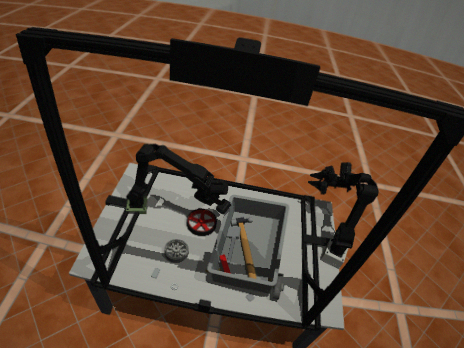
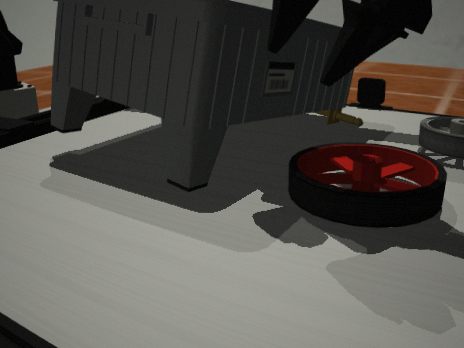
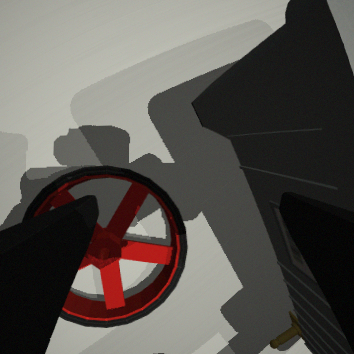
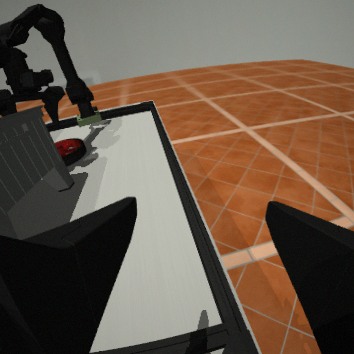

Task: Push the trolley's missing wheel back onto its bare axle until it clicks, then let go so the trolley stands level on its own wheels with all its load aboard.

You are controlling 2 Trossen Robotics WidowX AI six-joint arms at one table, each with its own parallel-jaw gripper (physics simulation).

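Frame: origin at the left arm's base, x ahead, y left, z up, level; centimetres.
Seen in the pictures: left gripper, fingertip midpoint: [image 1: 217, 209] [image 2: 296, 66] [image 3: 190, 202]; right gripper, fingertip midpoint: [image 1: 309, 178] [image 4: 201, 207]; left arm's base, link origin: [image 1: 136, 203] [image 4: 87, 114]; right arm's base, link origin: [image 1: 337, 250] [image 2: 3, 88].
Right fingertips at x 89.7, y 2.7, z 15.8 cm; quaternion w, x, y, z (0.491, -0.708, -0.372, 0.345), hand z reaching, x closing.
Pixels of each thing's top centre, then the offset from my right fingertips to it. "spot": a spot on its surface instead.
- grey trolley, surface spot: [image 2: 130, 60] [image 4: 28, 153] spot: dy -15.4, dx -32.3, dz -5.7 cm
- red wheel with a black tyre, top centre: [image 3: 103, 253] [image 2: 367, 159] [image 4: 57, 147] [image 1: 202, 219] dy -14.4, dx -56.7, dz -14.7 cm
- grey spoked wheel, top centre: [image 1: 176, 248] dy -31.2, dx -69.4, dz -14.3 cm
- hammer, top centre: [image 1: 249, 244] dy -34.1, dx -37.1, dz -8.2 cm
- red-handled tool, top centre: [image 1: 226, 266] dy -42.6, dx -48.0, dz -11.5 cm
- grey wheel, surface spot: [image 1: 277, 288] spot: dy -55.9, dx -28.5, dz -8.9 cm
- small grey plate, top centre: [image 1: 155, 272] dy -41.1, dx -78.7, dz -18.4 cm
- small ring, top centre: [image 1: 174, 286] dy -47.8, dx -70.5, dz -18.4 cm
The grey trolley [image 1: 260, 200] [image 2: 130, 60] [image 4: 25, 155] stands at mid-table; its bare brass axle [image 2: 345, 118] [image 3: 286, 336] sticks out of the side with the label. A red wheel with a black tyre [image 1: 201, 221] [image 2: 367, 210] [image 3: 147, 252] [image 4: 70, 150] lies flat beside that side. A grey spoked wheel [image 1: 176, 250] [image 2: 442, 137] also lies flat. My left gripper [image 1: 225, 206] [image 2: 300, 67] [image 3: 190, 202] is open and empty, pointing down above the gap between red wheel and trolley. My right gripper [image 1: 311, 179] [image 4: 201, 207] is open and empty, raised at the right.
A hammer [image 1: 245, 247] and a red-handled tool [image 1: 224, 264] lie inside the trolley. A grey wheel [image 1: 277, 288] shows at its lower right corner. A small grey plate [image 1: 155, 273] and a small ring [image 1: 174, 287] lie near the front edge. A black frame [image 1: 50, 115] surrounds the table.
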